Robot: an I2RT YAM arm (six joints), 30 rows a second.
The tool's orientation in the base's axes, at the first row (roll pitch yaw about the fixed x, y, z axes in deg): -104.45 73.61 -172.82
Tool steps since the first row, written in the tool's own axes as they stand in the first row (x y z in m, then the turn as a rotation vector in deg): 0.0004 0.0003 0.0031 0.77 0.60 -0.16; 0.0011 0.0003 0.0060 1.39 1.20 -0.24; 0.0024 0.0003 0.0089 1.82 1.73 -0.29; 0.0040 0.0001 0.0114 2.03 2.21 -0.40; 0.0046 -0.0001 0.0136 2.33 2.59 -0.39; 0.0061 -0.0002 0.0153 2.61 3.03 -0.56
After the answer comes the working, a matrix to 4 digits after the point.
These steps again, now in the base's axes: 0.0013 -0.0028 -0.0007 0.26 0.34 -0.89; 0.0021 -0.0055 -0.0016 0.59 0.61 -1.64; 0.0028 -0.0083 -0.0030 0.93 0.83 -2.20; 0.0031 -0.0107 -0.0047 1.26 1.10 -2.52; 0.0035 -0.0129 -0.0053 1.51 1.22 -2.92; 0.0036 -0.0145 -0.0069 1.77 1.53 -3.29
The tool's axes in the first row as the columns of a matrix, in the base's axes (rounded; the answer above uses it unrounded):
-0.2800 0.8905 0.3586
-0.0353 0.3637 -0.9309
-0.9594 -0.2732 -0.0704

